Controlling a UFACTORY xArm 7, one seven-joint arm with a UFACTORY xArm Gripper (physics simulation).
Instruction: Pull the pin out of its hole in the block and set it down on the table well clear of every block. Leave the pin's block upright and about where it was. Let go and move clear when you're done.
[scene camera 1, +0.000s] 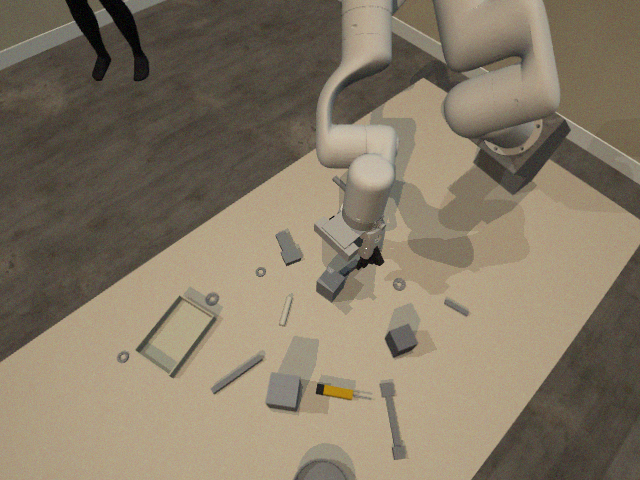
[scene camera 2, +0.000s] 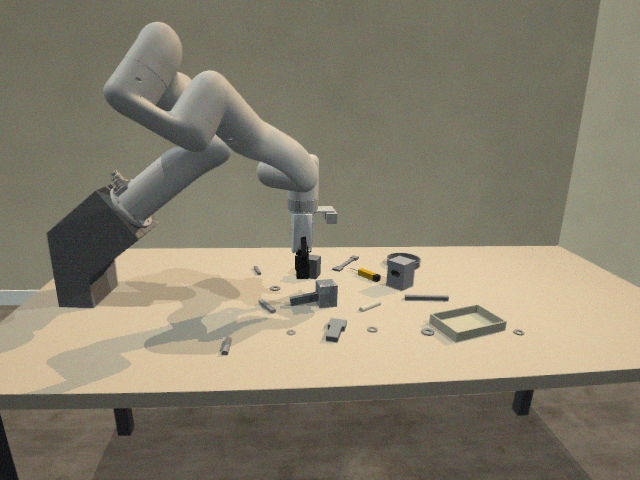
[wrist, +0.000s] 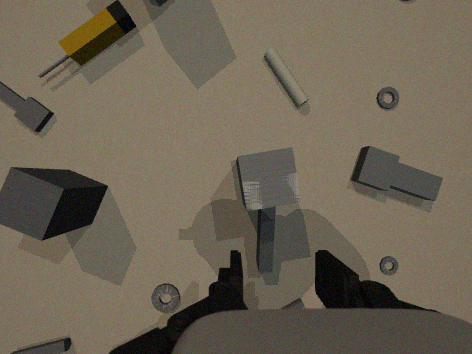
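The grey block stands upright on the table. The pin, a dark grey bar, sticks out of the block's side facing the gripper; its inner end is hidden in the block. My gripper is open and empty. It hangs above the pin, with the pin showing lower down between the spread fingers in the wrist view. Two other blocks stand apart: a dark one and one with an open hole.
A stepped grey piece and a pale rod lie near the pin's block. Farther off are a tray, a yellow-handled tool, a wrench-like bar, and several washers.
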